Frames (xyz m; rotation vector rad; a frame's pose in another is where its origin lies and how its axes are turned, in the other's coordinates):
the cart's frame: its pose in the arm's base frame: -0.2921 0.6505 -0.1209 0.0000 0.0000 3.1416
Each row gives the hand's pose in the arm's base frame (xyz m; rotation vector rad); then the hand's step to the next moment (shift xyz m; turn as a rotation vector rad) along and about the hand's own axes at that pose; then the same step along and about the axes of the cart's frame.
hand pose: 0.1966 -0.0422 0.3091 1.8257 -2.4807 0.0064
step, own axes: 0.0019 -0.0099 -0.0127 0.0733 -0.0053 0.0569
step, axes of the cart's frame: -0.0095 0.0043 0.0124 0.0193 0.0738 -0.0532
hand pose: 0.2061 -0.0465 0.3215 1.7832 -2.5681 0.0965
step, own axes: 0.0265 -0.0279 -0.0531 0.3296 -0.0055 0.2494
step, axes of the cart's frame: -0.0156 0.0314 0.0554 0.1042 0.3249 -0.2334
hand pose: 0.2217 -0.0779 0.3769 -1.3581 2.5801 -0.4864
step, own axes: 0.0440 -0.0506 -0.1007 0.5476 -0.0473 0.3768
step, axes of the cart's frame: 0.0174 0.0429 0.1118 0.1557 0.5524 -0.3387
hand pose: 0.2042 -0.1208 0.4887 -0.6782 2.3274 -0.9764
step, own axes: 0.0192 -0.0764 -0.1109 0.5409 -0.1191 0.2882
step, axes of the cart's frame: 0.0655 0.0046 0.1192 0.1890 0.5490 -0.2295
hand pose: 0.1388 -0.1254 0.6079 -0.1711 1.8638 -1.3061
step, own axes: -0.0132 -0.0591 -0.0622 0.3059 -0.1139 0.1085
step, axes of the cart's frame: 0.0540 -0.0250 0.0632 0.1599 0.2924 -0.0852
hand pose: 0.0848 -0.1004 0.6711 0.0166 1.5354 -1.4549
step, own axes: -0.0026 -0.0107 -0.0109 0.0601 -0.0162 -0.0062
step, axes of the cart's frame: 0.0117 -0.0068 0.0075 0.0446 0.0347 -0.0269
